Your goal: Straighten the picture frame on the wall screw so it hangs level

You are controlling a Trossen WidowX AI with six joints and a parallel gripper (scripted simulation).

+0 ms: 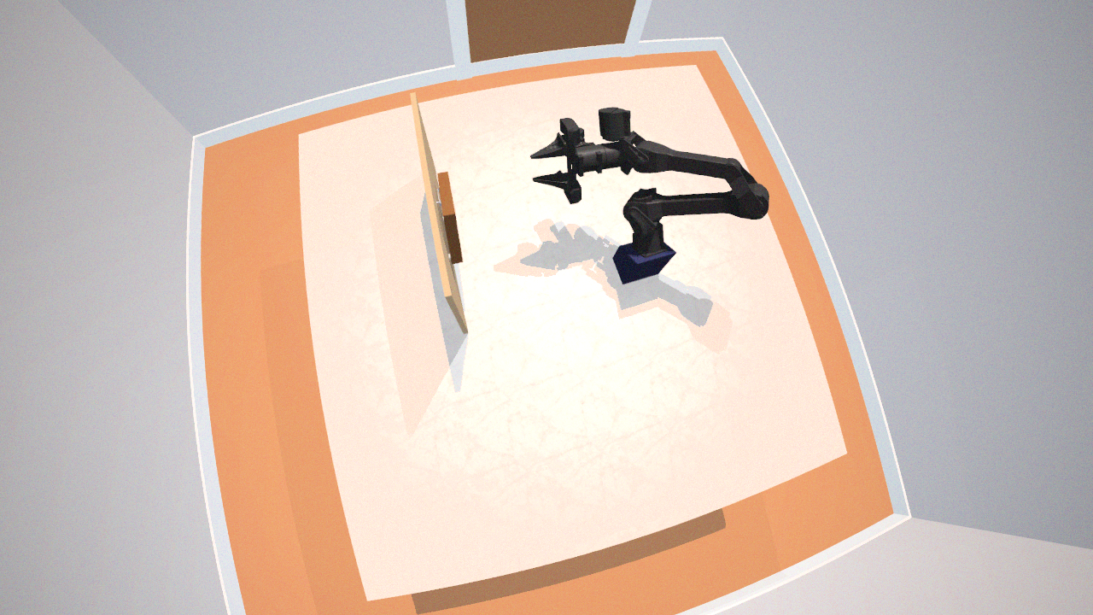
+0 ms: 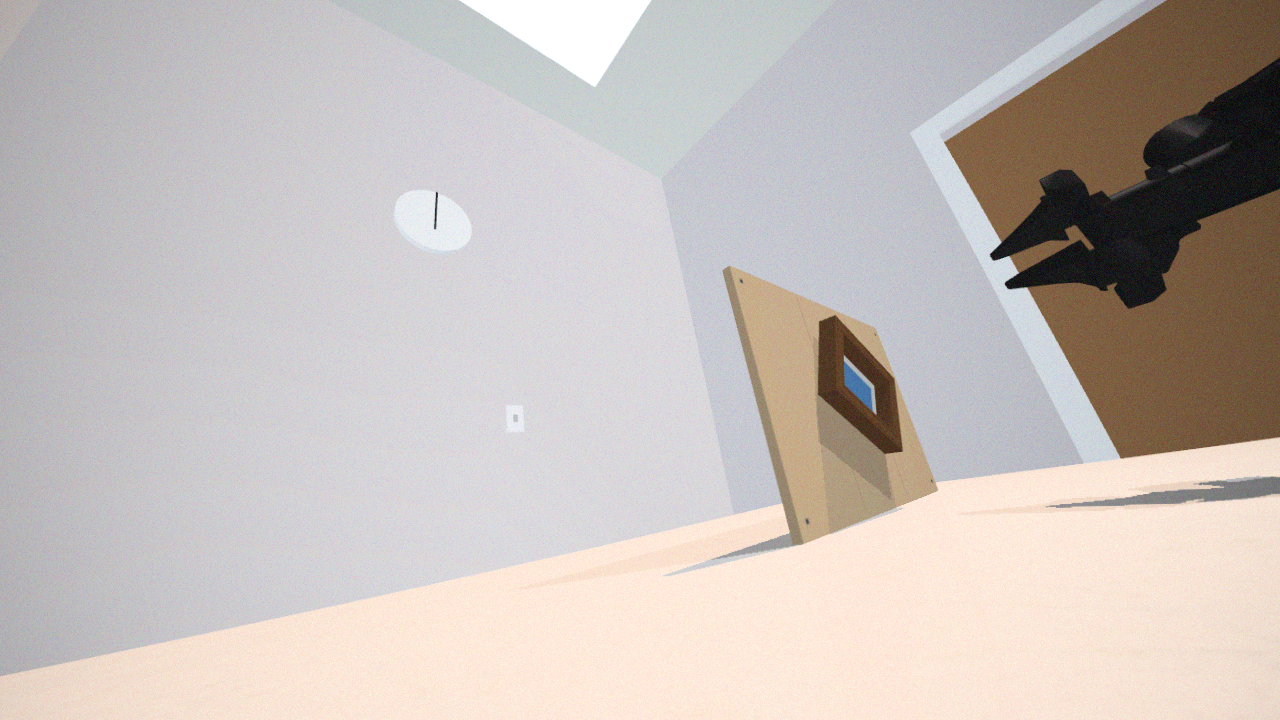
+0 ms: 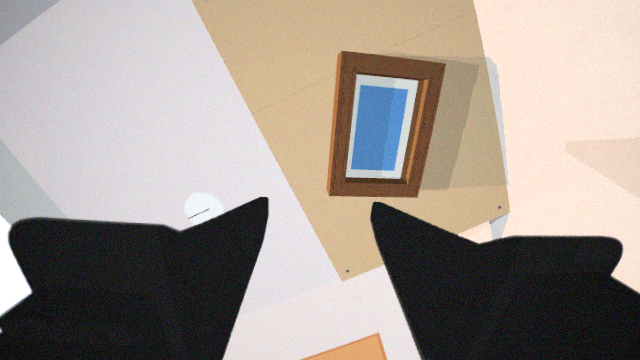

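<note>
Right now the brown wooden picture frame is 200 mm ahead of my gripper tip and 90 mm below it. Also, from my gripper tip: tan wall board 210 mm ahead, 10 mm to the right, 100 mm below.
</note>
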